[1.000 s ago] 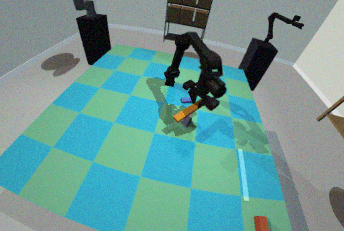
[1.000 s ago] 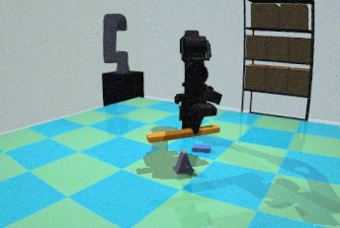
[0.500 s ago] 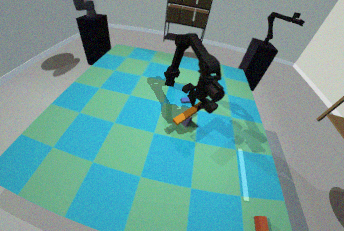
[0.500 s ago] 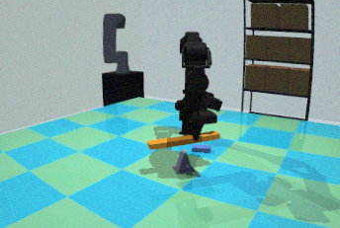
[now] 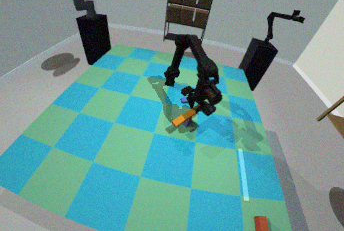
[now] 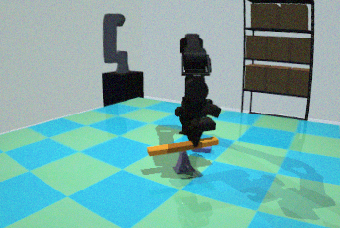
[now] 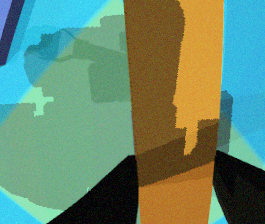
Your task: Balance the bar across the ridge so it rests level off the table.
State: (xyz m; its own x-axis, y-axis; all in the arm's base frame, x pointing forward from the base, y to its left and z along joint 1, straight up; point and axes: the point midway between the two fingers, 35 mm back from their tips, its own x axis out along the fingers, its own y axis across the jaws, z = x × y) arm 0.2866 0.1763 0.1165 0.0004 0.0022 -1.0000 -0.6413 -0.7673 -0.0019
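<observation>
The orange bar is 20 mm to the right of my gripper tip and 20 mm ahead of it. Also, from my gripper tip: red block: 450 mm ahead, 320 mm to the left, 70 mm below; small blue block: 140 mm behind, 70 mm below, 40 mm to the right; purple ridge: 50 mm below, 20 mm to the right, 20 mm ahead.
</observation>
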